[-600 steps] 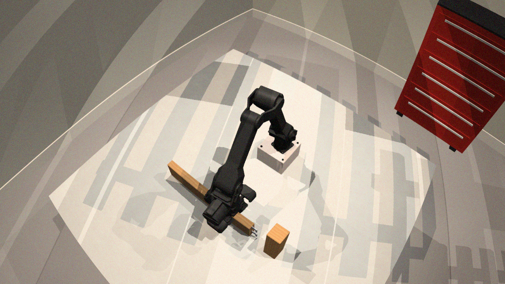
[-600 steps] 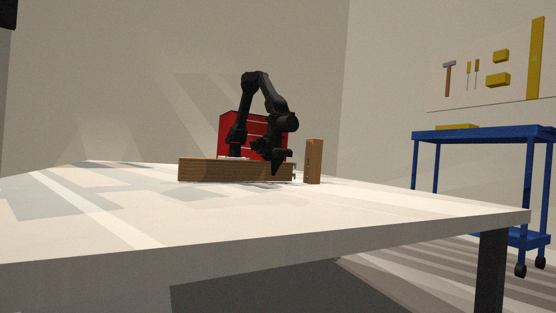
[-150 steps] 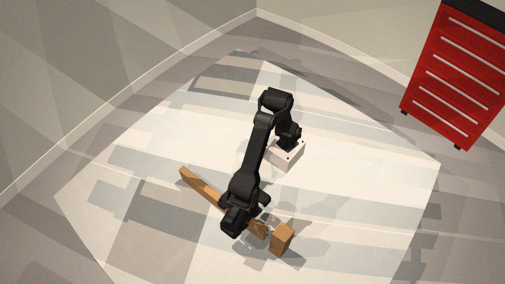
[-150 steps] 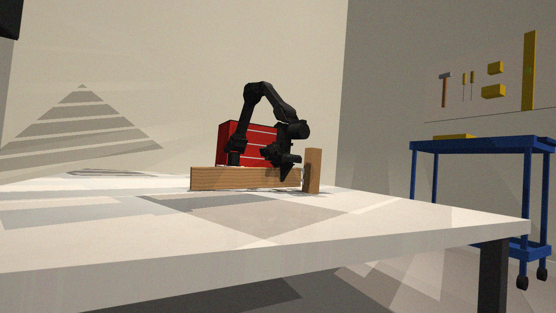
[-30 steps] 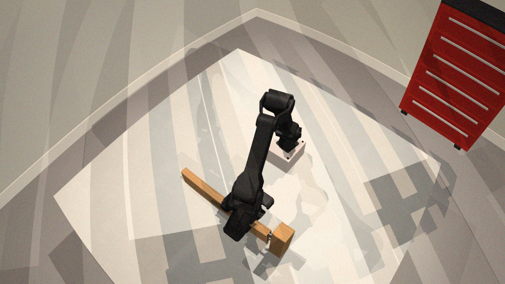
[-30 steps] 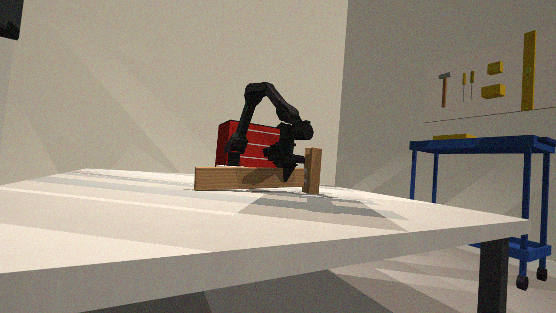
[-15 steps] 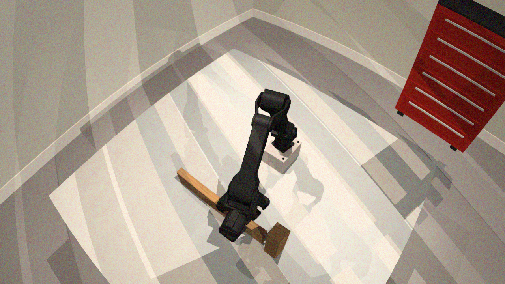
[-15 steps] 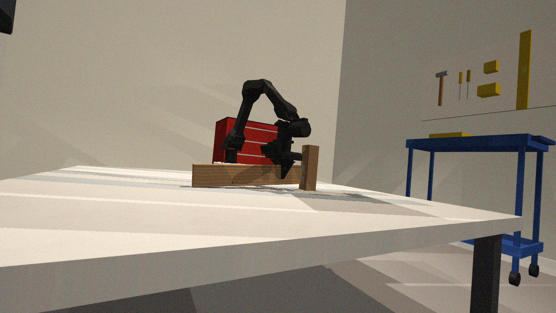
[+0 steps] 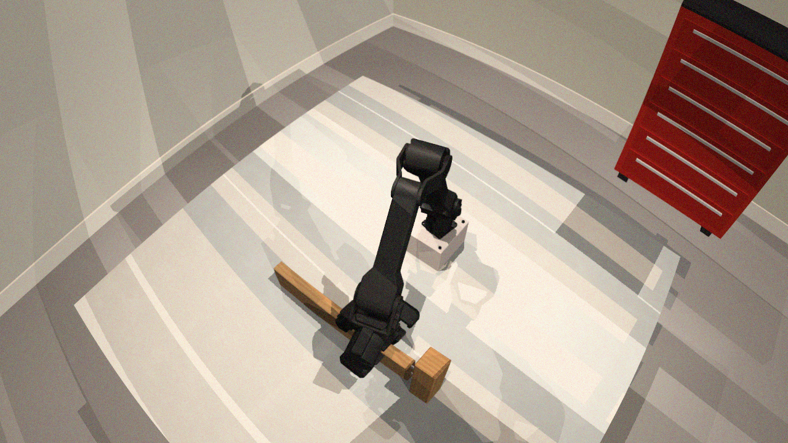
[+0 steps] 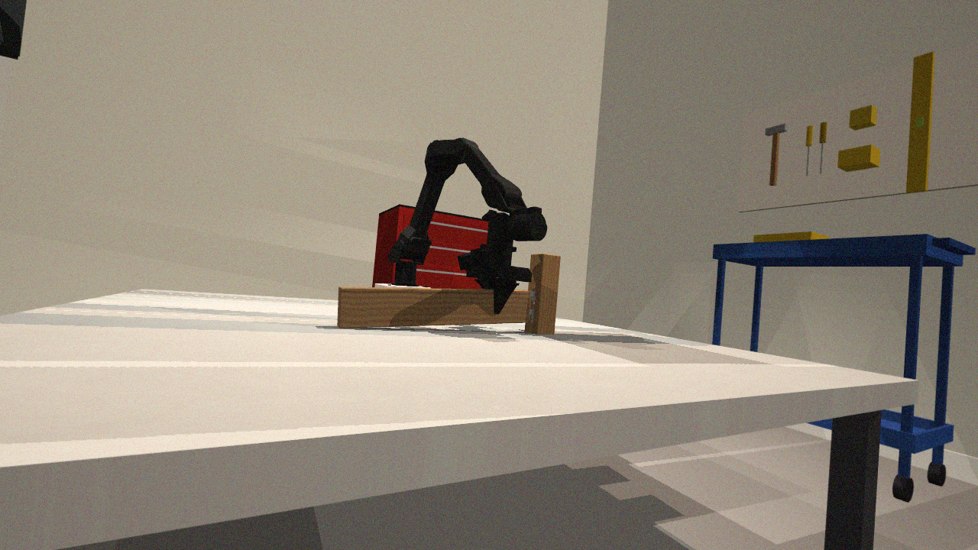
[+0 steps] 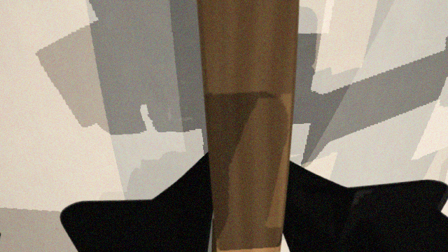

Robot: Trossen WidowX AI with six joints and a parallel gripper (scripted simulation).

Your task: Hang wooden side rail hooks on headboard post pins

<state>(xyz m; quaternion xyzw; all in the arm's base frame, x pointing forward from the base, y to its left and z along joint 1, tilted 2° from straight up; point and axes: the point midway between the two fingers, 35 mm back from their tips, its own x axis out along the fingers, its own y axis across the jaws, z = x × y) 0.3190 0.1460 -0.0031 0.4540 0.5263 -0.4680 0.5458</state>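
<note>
Now: the headboard post 12 cm to the left of my gripper tip, 4 cm above it and 2 cm behind it.
</note>
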